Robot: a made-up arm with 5 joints.
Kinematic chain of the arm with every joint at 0, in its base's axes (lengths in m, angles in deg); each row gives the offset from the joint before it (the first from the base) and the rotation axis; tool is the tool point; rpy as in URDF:
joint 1: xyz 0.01 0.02 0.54 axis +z
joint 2: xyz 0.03 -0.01 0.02 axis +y
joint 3: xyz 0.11 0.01 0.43 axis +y
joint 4: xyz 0.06 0 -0.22 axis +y
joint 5: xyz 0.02 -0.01 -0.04 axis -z
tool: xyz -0.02 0 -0.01 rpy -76.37 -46.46 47.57
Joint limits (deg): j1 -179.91..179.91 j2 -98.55..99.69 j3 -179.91..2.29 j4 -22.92..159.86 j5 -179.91..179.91
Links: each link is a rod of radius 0.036 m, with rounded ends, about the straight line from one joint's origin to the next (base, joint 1, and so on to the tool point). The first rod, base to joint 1, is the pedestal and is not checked.
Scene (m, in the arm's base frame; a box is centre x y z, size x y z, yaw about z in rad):
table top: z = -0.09
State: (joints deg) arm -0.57 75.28 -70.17 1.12 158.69
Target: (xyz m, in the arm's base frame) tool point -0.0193 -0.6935 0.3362
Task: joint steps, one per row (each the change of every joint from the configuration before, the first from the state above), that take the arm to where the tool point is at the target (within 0.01 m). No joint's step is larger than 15 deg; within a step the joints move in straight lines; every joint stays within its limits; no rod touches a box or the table.
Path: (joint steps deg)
1: -13.06 1.41 -7.72 0.35 0.76
2: -13.06 1.40 -7.72 0.35 0.76
3: -13.06 1.41 -7.72 0.35 0.77
4: -13.06 1.40 -7.72 0.35 0.76
5: -13.06 1.41 -7.72 0.35 0.76
6: -13.06 1.40 -7.72 0.35 0.76
7: -13.06 1.41 -7.73 0.35 0.77

